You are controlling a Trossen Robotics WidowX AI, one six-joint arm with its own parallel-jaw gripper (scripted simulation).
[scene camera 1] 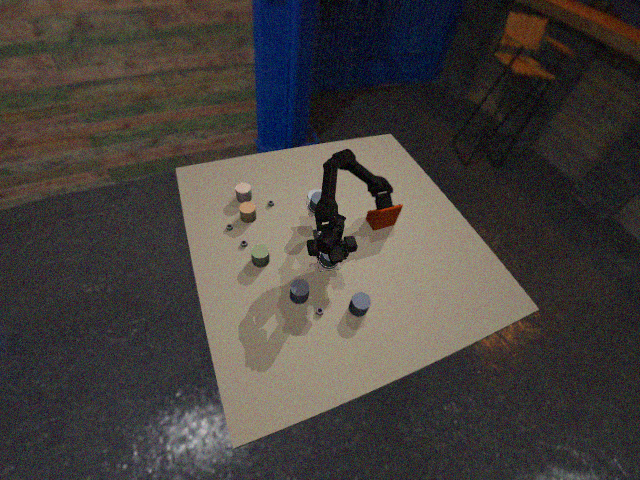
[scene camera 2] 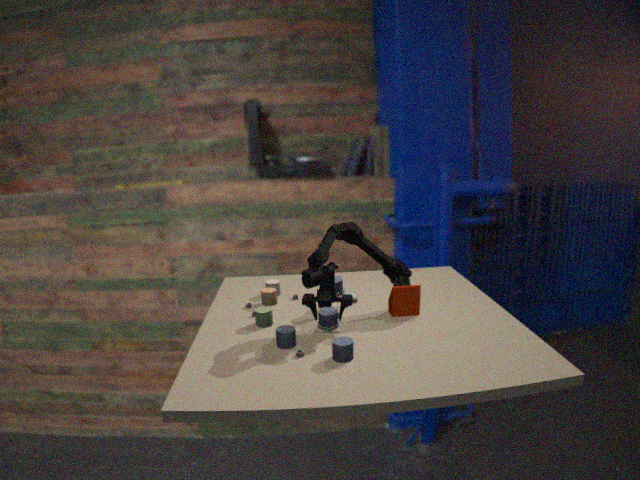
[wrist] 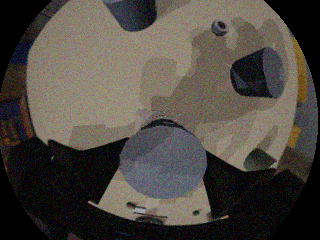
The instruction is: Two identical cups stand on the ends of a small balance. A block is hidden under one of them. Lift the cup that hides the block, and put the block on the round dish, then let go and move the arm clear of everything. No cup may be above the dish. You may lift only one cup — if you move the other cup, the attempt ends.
Labels:
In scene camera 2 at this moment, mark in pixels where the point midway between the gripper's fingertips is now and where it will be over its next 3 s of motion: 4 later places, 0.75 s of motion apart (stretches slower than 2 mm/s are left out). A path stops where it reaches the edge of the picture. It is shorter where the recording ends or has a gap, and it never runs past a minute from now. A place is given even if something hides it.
My gripper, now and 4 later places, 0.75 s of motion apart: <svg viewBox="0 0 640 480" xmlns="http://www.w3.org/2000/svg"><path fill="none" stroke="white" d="M328 320L328 319L327 313L327 307L326 299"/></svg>

